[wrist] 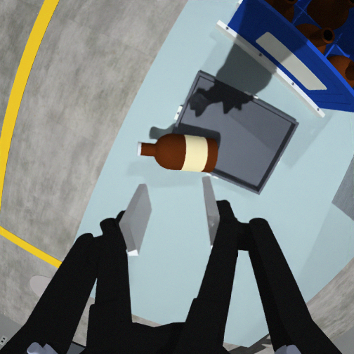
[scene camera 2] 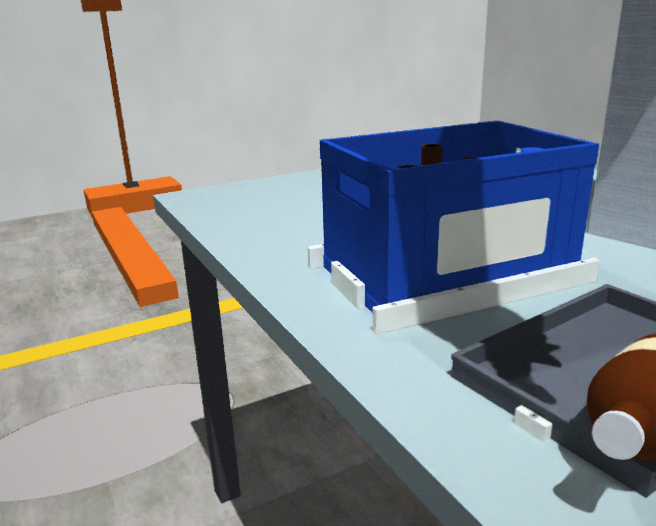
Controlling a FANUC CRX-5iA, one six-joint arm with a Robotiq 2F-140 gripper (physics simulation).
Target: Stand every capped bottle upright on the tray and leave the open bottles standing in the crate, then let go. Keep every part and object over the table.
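Observation:
A brown bottle with a cream label (scene camera 2: 618, 378) (wrist: 170, 151) and a white cap (scene camera 2: 617, 434) (wrist: 139, 148) lies on its side at the dark grey tray (scene camera 2: 580, 328) (wrist: 250, 135), its neck and cap reaching out past the tray's edge. The blue crate (scene camera 2: 355, 235) (wrist: 335, 97) holds several brown bottles; one open bottle neck (scene camera 2: 431, 154) shows above the others, and an open mouth (wrist: 327, 35) shows in the wrist view. The crate walls hide much of them. My gripper (wrist: 175, 193) is partly open and empty, with the lying bottle ahead of its fingertips in the wrist view.
A long white stop bar (scene camera 2: 487, 293) (wrist: 260, 55) runs along the crate's tray-facing side. A small white block (scene camera 2: 532, 422) (wrist: 178, 112) stands against the tray's edge. The pale table (scene camera 2: 246, 219) (wrist: 170, 280) has an edge near the bottle's cap. An orange stand (scene camera 2: 134, 252) is on the floor.

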